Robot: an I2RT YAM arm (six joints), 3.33 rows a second.
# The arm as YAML. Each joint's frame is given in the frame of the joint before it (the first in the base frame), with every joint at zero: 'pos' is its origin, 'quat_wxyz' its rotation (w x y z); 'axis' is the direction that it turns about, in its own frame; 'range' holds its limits. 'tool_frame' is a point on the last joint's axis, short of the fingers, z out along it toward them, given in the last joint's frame.
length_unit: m
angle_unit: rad
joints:
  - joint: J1
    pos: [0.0, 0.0, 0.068]
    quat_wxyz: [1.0, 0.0, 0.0, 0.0]
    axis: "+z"
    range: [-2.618, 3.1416]
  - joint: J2
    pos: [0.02, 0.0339, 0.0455]
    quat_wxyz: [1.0, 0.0, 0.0, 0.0]
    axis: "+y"
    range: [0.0, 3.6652]
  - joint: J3
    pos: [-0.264, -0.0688, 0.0]
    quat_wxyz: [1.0, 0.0, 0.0, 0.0]
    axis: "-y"
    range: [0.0, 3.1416]
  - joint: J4
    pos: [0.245, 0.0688, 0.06]
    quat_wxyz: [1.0, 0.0, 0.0, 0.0]
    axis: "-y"
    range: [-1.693, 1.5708]
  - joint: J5
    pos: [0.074, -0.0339, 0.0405]
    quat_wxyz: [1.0, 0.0, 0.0, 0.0]
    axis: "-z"
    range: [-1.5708, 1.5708]
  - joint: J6
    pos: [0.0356, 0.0, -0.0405]
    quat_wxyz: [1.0, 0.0, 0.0, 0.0]
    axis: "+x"
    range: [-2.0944, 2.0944]
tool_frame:
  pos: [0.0, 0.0, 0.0]
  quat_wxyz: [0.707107, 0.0, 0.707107, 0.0]
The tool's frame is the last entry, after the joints.
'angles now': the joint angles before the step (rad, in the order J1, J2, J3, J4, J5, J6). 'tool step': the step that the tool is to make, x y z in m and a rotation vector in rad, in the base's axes. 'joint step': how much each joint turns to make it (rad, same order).
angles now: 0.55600 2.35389 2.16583 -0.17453 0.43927 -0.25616
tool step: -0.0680 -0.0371 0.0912 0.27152 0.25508 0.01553
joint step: -0.00344 -0.27273 0.00008 -0.46508 -0.18044 0.33913
